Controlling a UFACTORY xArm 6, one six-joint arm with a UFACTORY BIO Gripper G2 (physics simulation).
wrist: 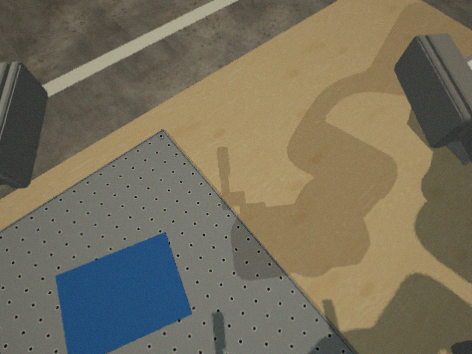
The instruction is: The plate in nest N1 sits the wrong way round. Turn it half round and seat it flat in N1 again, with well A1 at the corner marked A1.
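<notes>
My gripper (227, 117) is open, one finger at the left edge and one at the upper right, with nothing between the fingers. It hangs high above the wooden table and the corner of a grey perforated board. Nest N1, its plate, well A1 and the corner mark A1 do not show in the wrist view.
The grey perforated board (125, 200) lies on the wooden table (260, 90). A blue rectangle (122, 295) lies on the board at the lower left. Shadows of the arm fall over table and board. The dark floor (100, 35) with a pale stripe (135, 45) lies beyond the table edge.
</notes>
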